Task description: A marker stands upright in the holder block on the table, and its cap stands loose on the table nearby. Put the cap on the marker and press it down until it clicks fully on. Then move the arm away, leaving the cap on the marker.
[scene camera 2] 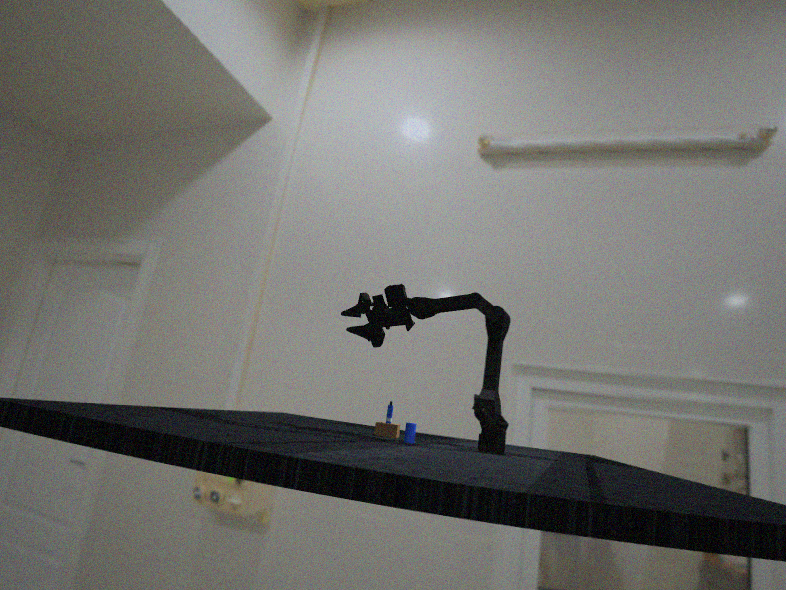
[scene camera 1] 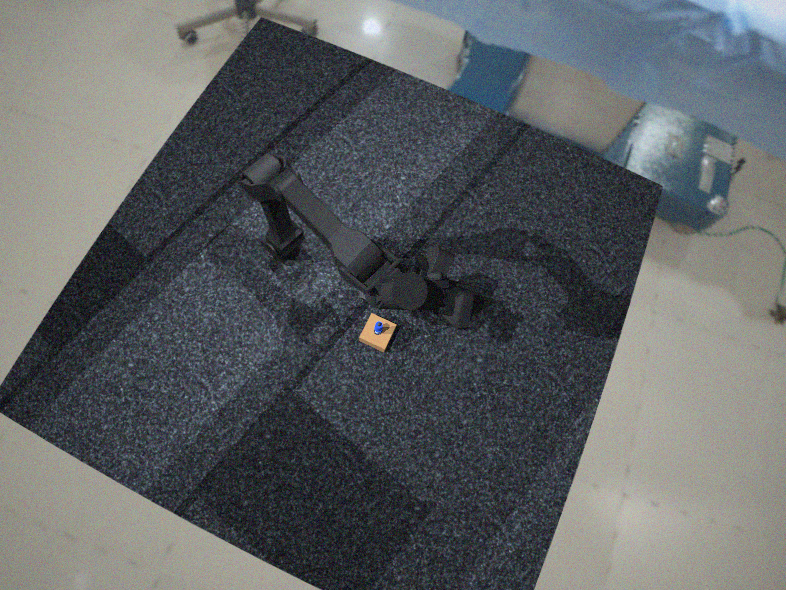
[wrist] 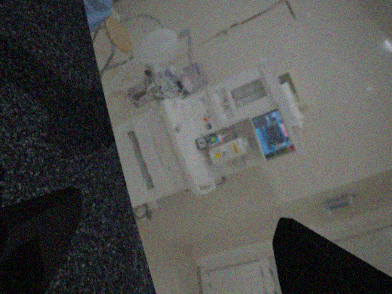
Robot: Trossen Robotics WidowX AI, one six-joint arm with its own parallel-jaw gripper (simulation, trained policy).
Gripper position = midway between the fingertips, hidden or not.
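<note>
The gripper [scene camera 2: 343, 321] is visible here, and the wrist view [wrist: 180, 217] shows it too.
</note>
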